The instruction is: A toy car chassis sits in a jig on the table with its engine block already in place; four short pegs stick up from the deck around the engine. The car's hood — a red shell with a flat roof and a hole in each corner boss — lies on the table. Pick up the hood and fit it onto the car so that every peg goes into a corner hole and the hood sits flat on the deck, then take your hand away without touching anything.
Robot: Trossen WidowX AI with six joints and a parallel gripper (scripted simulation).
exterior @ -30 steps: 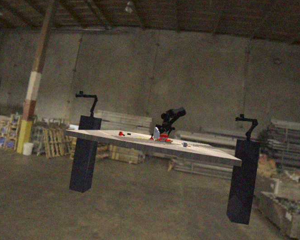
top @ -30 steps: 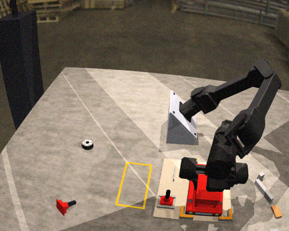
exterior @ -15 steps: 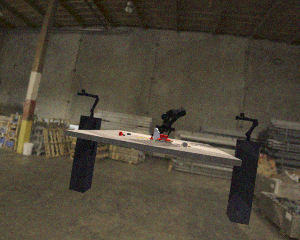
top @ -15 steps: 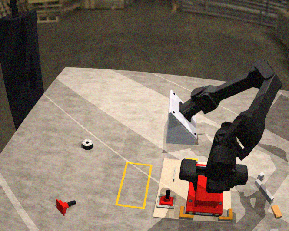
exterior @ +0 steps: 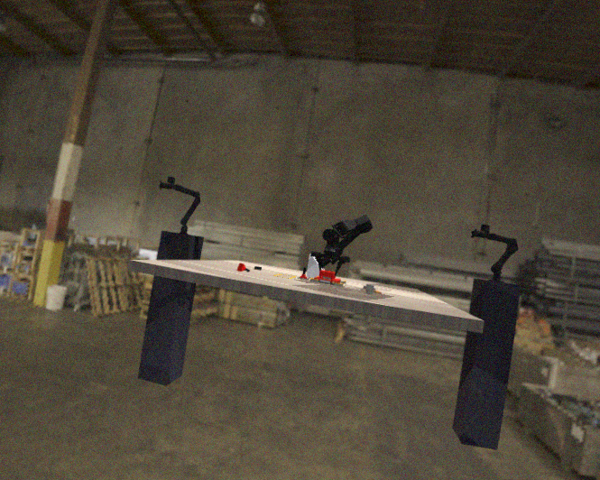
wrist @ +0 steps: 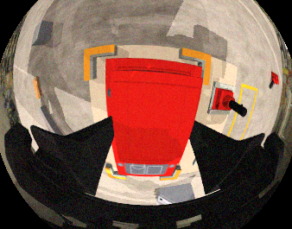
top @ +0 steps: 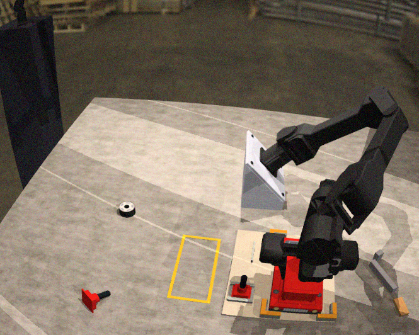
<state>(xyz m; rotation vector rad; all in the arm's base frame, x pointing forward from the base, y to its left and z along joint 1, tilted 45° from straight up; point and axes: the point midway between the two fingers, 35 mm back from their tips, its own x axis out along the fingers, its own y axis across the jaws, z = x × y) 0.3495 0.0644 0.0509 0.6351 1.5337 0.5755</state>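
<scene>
The grey engine block lies 20 mm below my gripper tip. The rest, counted from my gripper tip: red hood (10 mm above).
</scene>
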